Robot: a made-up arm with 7 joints.
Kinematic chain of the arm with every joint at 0, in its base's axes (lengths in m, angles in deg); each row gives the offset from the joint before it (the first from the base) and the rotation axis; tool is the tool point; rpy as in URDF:
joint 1: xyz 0 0 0.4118 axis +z
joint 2: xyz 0 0 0 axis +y
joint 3: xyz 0 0 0.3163 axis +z
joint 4: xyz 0.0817 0 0 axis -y
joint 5: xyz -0.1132 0 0.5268 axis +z
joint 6: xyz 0 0 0 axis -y
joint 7: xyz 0.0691 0 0 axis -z
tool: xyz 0 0 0 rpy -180 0 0
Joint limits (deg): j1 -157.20..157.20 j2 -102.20..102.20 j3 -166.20..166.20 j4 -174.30..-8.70 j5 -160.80..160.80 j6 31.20..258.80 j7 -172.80..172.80
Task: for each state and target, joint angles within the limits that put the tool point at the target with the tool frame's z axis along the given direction. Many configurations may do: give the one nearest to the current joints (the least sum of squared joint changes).
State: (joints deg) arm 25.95 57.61 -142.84 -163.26 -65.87 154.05 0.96
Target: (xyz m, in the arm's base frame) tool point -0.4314 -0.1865 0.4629 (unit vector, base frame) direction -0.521 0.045 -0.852
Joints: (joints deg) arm 6.26 21.62 -166.20 -156.60 -27.29 162.54 0.96
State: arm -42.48 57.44 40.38 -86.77 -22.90 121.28 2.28
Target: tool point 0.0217 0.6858 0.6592 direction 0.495 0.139 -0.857
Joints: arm 2.56 12.25 88.63 -108.45 -45.72 110.95 2.28
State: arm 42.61 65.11 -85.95 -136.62 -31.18 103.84 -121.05
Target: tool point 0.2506 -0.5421 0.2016 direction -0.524 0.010 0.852
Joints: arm 20.76 94.59 -70.72 -125.69 -44.50 87.47 -121.05
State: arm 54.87 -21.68 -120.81 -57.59 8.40 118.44 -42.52
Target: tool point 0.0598 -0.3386 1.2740 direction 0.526 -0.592 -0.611
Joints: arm 47.50 -0.93 -126.07 -34.95 23.10 84.02 -42.52
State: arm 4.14 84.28 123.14 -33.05 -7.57 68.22 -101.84
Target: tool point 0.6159 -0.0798 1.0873 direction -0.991 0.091 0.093
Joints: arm -14.65 63.56 164.96 -33.86 18.98 63.94 -101.84
